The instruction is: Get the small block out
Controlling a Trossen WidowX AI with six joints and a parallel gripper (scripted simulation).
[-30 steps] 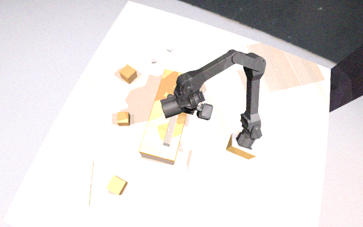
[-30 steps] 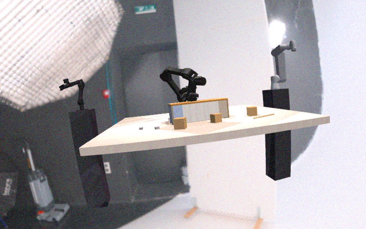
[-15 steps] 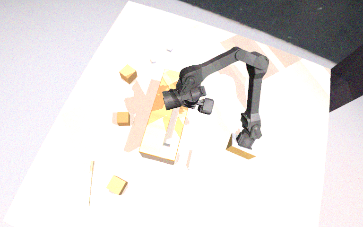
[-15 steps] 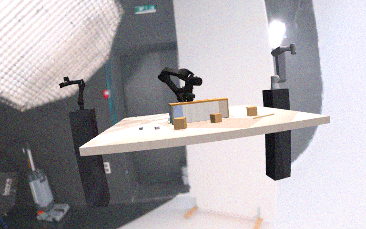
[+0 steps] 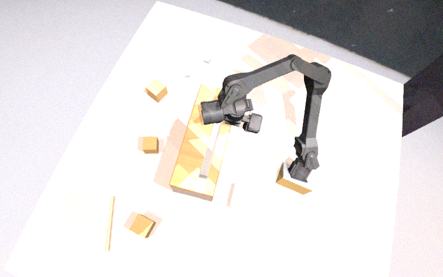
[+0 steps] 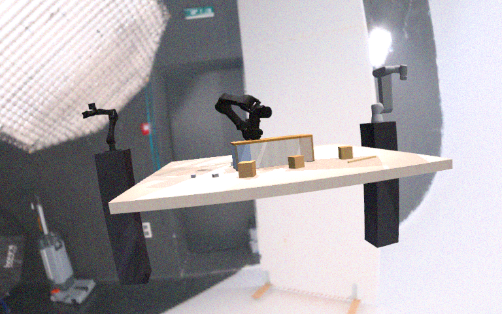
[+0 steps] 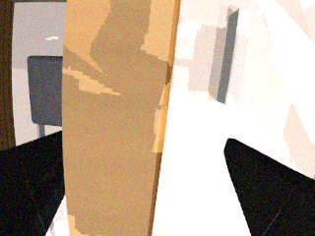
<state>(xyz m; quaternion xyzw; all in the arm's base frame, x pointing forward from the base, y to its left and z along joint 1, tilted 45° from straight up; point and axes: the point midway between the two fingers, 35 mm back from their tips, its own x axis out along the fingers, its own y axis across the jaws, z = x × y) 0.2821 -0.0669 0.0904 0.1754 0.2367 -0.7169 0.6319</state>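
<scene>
The grey block lies 5 cm ahead of my gripper tip and 2 cm to the right of it. The rest, counted from my gripper tip: clear-fronted box 3 cm ahead, 9 cm to the left, 2 cm below; thin rod 31 cm ahead, 45 cm to the left, 8 cm below.
</scene>
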